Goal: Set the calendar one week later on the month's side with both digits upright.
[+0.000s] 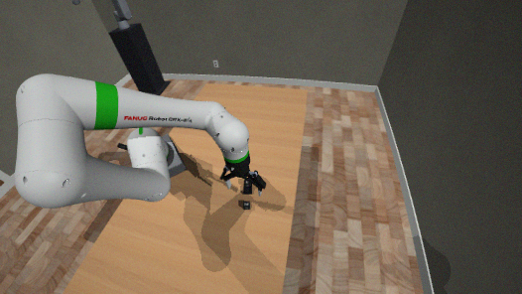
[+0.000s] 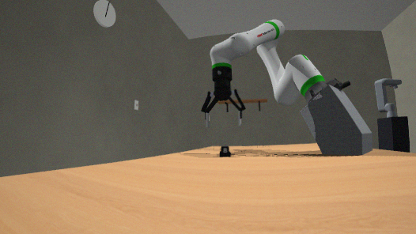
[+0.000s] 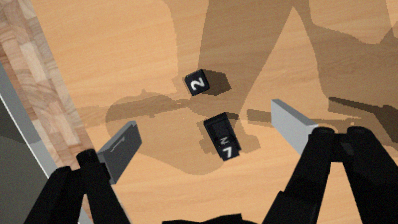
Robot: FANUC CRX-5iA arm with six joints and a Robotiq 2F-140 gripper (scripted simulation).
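Now: the black cube 20 mm behind my hand, 100 mm to the left of it and 110 mm below it. The rest, counted from my hand: black calendar cube: 20 mm to the right, 120 mm below; black tray: 10 mm behind, 80 mm to the left, 120 mm below.
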